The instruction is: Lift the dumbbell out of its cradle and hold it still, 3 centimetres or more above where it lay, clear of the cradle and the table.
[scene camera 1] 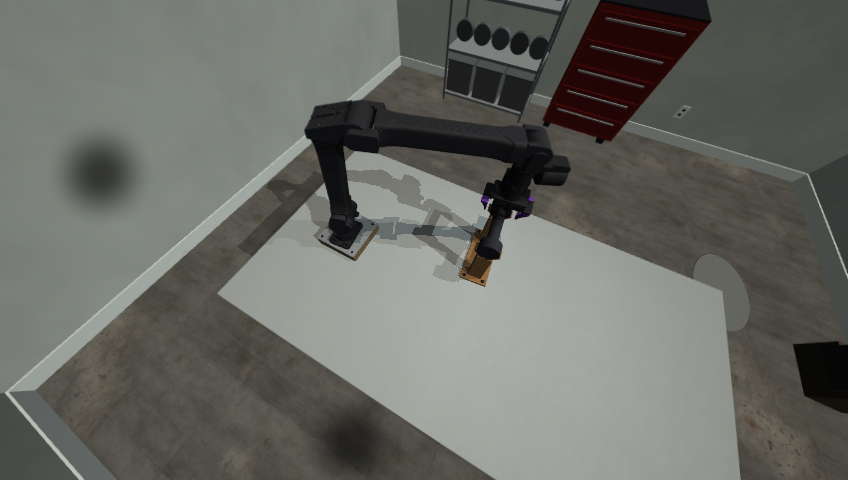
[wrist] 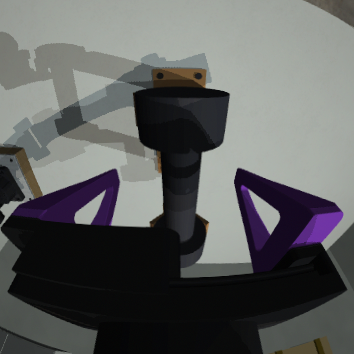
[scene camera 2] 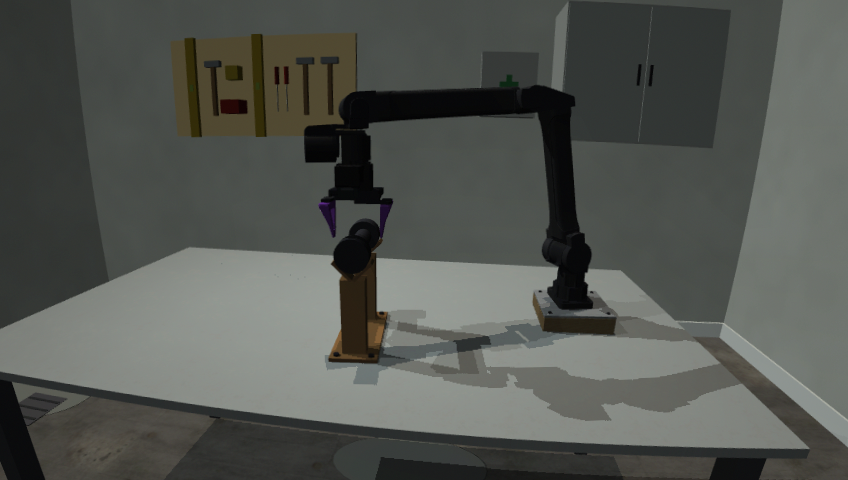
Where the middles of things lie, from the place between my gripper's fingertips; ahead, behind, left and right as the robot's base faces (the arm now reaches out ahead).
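Scene:
Wooden cradle (scene camera 2: 359, 341): 140 mm below my hand, 40 mm to the right of it. Black dumbbell (scene camera 2: 352, 254): 20 mm below my hand, 40 mm to the right. Going by their middles, of the things named here the dumbbell is nearest to my hand.

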